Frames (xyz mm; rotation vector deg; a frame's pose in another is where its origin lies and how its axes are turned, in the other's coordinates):
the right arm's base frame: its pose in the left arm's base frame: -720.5 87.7 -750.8 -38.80 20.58 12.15
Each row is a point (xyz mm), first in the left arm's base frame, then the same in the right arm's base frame.
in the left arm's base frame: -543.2 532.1 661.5
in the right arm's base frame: -355.6 -523.6 1350.1
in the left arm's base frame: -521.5 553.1 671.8
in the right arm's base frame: -338.1 -520.2 1376.6
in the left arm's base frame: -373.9 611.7 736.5
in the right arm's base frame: -223.6 -557.7 1498.6
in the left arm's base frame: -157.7 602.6 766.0
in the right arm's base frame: -37.4 -647.6 1569.0
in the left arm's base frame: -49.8 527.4 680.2
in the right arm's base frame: 89.4 -688.7 1486.1
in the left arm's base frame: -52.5 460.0 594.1
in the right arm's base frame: 115.5 -690.0 1379.9
